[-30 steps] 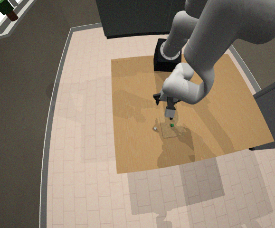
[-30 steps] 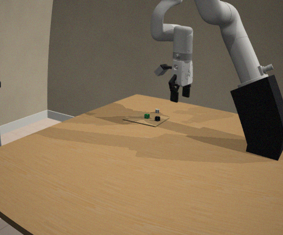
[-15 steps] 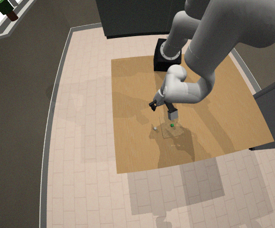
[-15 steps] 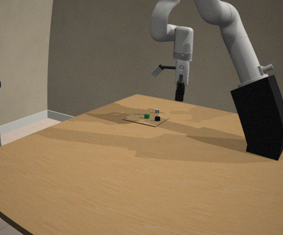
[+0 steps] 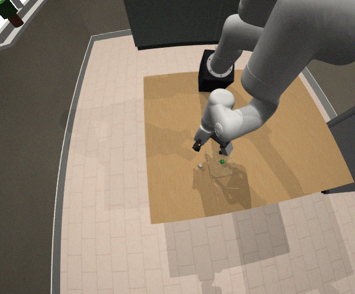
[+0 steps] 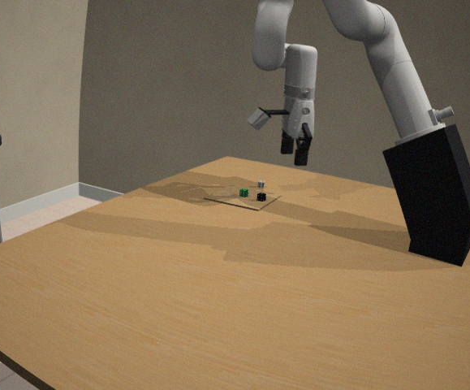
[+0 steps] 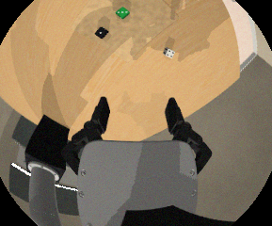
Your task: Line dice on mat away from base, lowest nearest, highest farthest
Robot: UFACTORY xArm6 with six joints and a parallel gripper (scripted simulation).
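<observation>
Right now the white die is 90 mm ahead of my hand, 10 mm to the right of it and 90 mm below it. The rest, counted from my hand: thin tan mat (80 mm ahead, 100 mm to the left, 100 mm below); black die (30 mm ahead, 100 mm to the left, 90 mm below); green die (80 mm ahead, 100 mm to the left, 90 mm below).
</observation>
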